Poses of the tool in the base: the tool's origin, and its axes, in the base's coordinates. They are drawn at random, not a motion.
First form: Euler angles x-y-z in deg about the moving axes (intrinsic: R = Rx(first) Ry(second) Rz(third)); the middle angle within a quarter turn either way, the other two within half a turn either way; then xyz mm.
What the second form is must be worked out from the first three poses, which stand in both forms.
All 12 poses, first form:
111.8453 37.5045 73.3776 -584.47 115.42 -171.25
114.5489 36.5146 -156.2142 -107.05 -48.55 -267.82
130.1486 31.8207 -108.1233 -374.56 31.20 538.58
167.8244 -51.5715 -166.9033 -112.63 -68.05 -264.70
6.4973 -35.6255 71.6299 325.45 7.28 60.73
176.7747 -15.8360 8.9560 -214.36 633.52 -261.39
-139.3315 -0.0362 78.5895 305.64 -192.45 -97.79
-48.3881 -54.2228 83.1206 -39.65 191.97 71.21
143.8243 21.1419 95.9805 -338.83 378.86 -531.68
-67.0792 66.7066 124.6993 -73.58 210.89 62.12
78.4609 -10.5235 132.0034 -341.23 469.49 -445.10
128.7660 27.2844 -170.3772 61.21 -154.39 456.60
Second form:
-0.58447 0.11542 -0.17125 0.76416 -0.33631 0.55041 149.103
-0.10705 -0.04855 -0.26782 -0.00117 0.87672 -0.48101 137.344
-0.37456 0.03120 0.53858 0.46562 0.86142 -0.20285 127.900
-0.11263 -0.06805 -0.26470 -0.16292 -0.97378 0.15880 130.477
0.32545 0.00728 0.06073 -0.21609 -0.44706 0.86801 77.306
-0.21436 0.63352 -0.26139 0.98748 -0.08123 -0.13520 175.583
0.30564 -0.19245 -0.09779 -0.75346 0.61643 0.22872 148.821
-0.03965 0.19197 0.07121 -0.62693 -0.07887 0.77507 122.154
-0.33883 0.37886 -0.53168 0.66958 -0.65804 0.34445 171.434
-0.07358 0.21089 0.06212 0.23796 0.77124 0.59039 107.376
-0.34123 0.46949 -0.44510 0.20556 -0.64947 0.73208 136.976
0.06121 -0.15439 0.45660 -0.02902 0.90996 -0.41367 151.380

